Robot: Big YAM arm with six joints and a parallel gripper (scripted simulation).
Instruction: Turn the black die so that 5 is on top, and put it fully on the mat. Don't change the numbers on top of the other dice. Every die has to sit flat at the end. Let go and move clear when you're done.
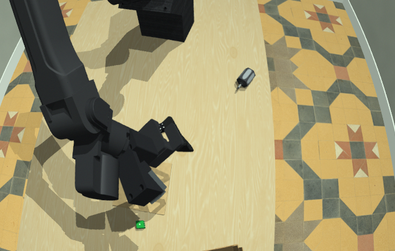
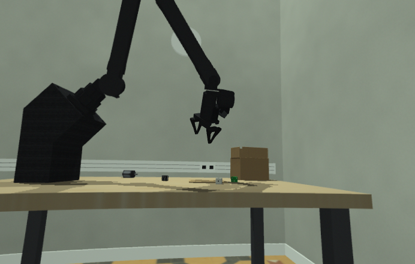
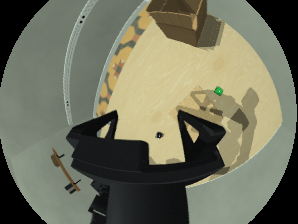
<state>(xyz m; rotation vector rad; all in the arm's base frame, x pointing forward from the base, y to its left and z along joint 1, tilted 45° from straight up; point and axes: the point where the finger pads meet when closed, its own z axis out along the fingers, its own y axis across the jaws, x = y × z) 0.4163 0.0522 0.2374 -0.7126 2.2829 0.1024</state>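
My hand is 16 cm past the black die, 1 cm to the left of it and 17 cm above it. From my hand the other things lie so: white die: 4 cm behind, 21 cm to the right, 17 cm below; then mat: 2 cm behind, 9 cm to the right, 18 cm below; then green die: 8 cm ahead, 12 cm to the right, 17 cm below.
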